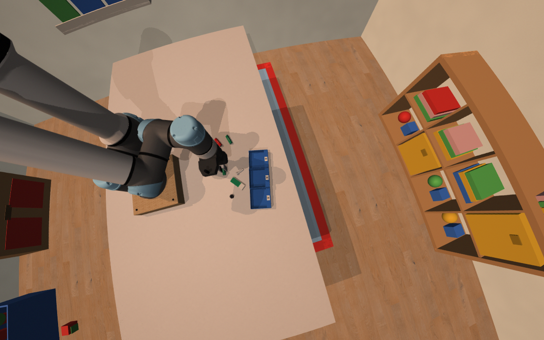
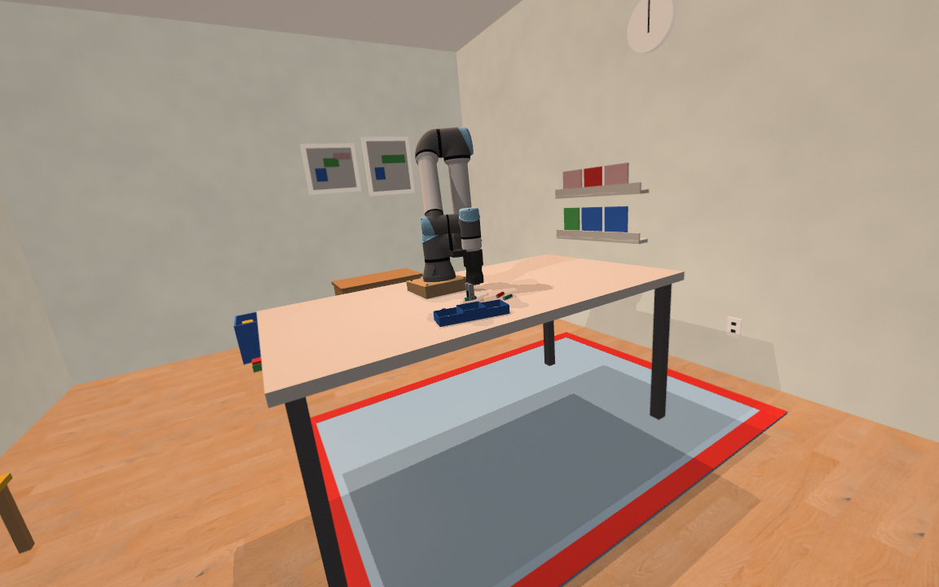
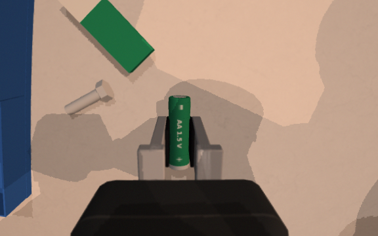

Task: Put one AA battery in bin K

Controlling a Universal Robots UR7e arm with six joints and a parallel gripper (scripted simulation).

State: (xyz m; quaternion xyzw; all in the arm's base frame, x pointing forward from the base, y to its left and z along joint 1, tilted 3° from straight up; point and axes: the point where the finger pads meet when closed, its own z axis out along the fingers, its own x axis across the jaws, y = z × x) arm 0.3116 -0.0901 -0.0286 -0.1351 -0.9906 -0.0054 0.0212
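Right now my hand is 50 mm short of the grey bolt, 40 mm to the left of it and 30 mm above it. The rest, counted from my hand: green-and-white block: 90 mm to the right, 30 mm below, 30 mm ahead; then black nut: 120 mm to the right, 30 mm below, 20 mm behind; then green AA battery: 10 mm below.
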